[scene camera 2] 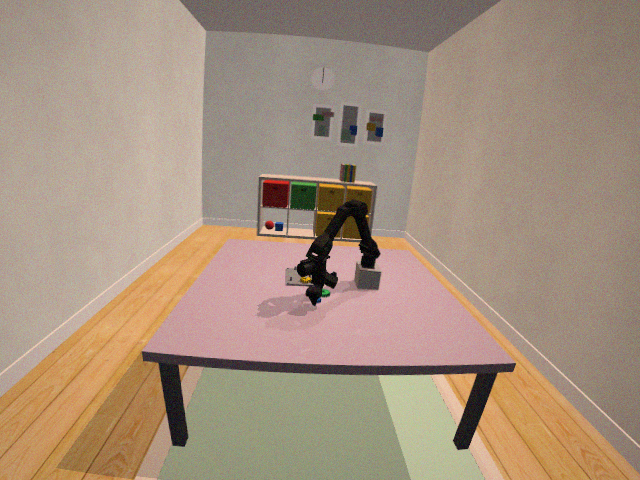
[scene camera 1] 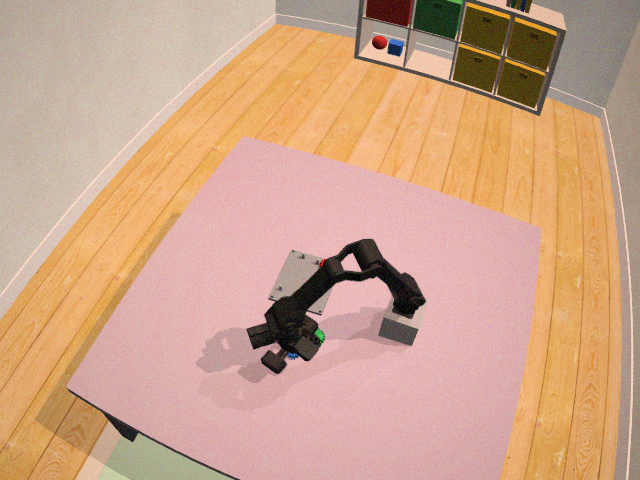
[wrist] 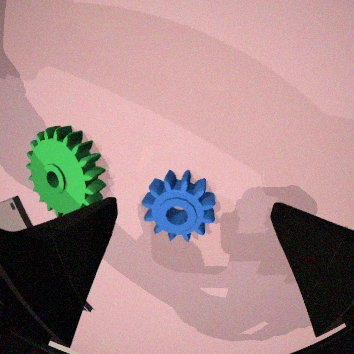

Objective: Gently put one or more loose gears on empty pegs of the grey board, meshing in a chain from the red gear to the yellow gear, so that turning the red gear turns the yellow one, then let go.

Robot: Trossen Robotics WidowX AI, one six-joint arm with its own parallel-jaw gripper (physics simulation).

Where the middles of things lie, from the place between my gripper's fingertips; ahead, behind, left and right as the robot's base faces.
My gripper is now 10 mm to the left of the blue gear (wrist: 161, 198). From my hand the other things lie so: grey board (scene camera 1: 296, 271): 70 mm ahead, 270 mm to the right, 10 mm below; green gear (wrist: 63, 171): 30 mm behind, 90 mm to the right.
